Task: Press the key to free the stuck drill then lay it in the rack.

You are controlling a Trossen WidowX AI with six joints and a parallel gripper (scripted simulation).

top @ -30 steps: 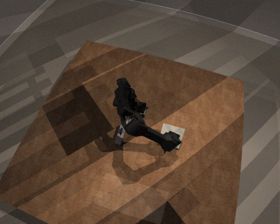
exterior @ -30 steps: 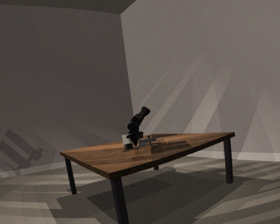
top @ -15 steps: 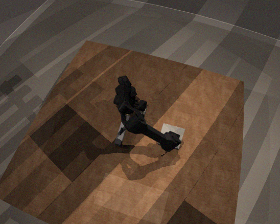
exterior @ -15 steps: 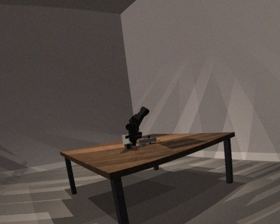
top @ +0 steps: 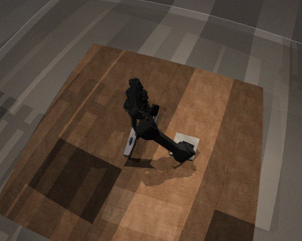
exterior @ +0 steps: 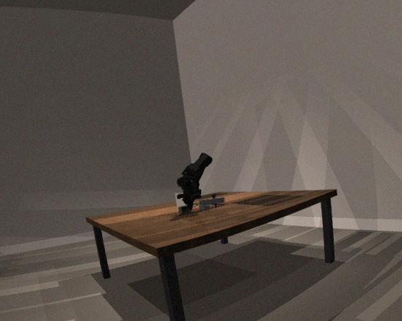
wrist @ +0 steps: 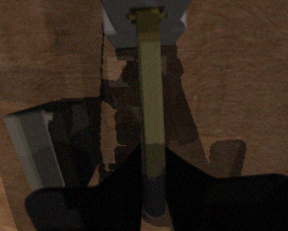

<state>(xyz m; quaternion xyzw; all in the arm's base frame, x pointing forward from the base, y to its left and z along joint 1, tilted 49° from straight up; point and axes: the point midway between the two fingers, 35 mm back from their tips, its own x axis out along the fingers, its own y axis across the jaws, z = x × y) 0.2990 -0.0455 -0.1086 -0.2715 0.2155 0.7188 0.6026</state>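
Now: the rack 8 cm behind my gripper tip and 1 cm to the right of it. The rest, counted from my gripper tip: dark key 19 cm to the left, 3 cm behind, 3 cm above; drill 4 cm to the left, 3 cm above, 1 cm behind; grey drill block 17 cm to the left, 2 cm behind, 1 cm above.
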